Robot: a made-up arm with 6 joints. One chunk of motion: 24 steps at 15 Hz.
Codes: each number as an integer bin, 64 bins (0 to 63) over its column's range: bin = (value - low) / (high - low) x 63, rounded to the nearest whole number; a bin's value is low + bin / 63 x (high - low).
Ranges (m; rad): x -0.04..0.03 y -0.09..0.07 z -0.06..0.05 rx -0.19..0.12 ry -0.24..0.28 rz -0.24..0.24
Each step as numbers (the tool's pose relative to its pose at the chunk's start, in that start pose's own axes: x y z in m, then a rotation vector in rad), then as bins.
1 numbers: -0.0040 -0.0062 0.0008 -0.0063 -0.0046 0.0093
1 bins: 32 33 35 37 29 33
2 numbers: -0.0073 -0.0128 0.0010 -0.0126 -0.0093 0.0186
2 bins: 29 30 35 36 28 34
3 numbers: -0.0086 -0.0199 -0.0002 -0.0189 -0.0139 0.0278
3 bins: 28 28 34 35 27 35
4 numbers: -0.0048 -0.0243 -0.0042 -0.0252 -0.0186 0.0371
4 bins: 32 26 32 33 27 36
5 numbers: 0.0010 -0.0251 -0.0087 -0.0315 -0.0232 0.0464
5 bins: 37 26 29 32 26 38
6 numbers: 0.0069 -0.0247 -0.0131 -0.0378 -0.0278 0.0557
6 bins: 42 26 27 31 26 39
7 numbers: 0.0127 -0.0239 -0.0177 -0.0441 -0.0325 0.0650
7 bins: 47 26 24 30 25 40
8 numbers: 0.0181 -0.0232 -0.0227 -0.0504 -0.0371 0.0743
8 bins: 52 26 21 28 25 41
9 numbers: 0.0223 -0.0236 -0.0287 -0.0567 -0.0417 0.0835
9 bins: 56 26 18 27 24 42
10 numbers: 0.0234 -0.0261 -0.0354 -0.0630 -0.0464 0.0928
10 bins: 57 25 14 26 23 44
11 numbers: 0.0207 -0.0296 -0.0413 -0.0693 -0.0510 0.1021
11 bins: 55 24 11 25 23 45
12 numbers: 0.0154 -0.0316 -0.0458 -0.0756 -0.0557 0.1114
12 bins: 50 23 8 23 22 46
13 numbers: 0.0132 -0.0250 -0.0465 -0.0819 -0.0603 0.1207
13 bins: 48 26 8 22 22 47
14 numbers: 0.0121 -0.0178 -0.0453 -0.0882 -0.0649 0.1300
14 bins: 47 28 8 21 21 49
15 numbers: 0.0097 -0.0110 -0.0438 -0.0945 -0.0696 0.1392
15 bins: 45 31 9 19 21 50
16 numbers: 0.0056 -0.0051 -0.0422 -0.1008 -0.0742 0.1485
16 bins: 41 33 10 18 20 51
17 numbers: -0.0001 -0.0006 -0.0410 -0.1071 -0.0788 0.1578
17 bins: 36 35 11 17 20 52
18 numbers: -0.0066 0.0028 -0.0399 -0.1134 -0.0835 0.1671
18 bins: 30 37 12 16 19 53
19 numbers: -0.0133 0.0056 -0.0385 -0.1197 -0.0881 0.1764
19 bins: 24 38 12 14 18 55
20 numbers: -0.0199 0.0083 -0.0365 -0.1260 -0.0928 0.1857
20 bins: 18 39 13 13 18 56
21 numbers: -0.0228 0.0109 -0.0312 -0.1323 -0.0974 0.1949
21 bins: 15 40 16 12 17 57
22 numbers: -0.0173 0.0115 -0.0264 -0.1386 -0.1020 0.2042
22 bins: 20 40 19 10 17 58
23 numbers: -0.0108 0.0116 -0.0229 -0.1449 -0.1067 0.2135
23 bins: 26 40 21 9 16 60
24 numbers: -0.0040 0.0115 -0.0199 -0.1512 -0.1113 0.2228
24 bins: 32 40 23 8 16 61
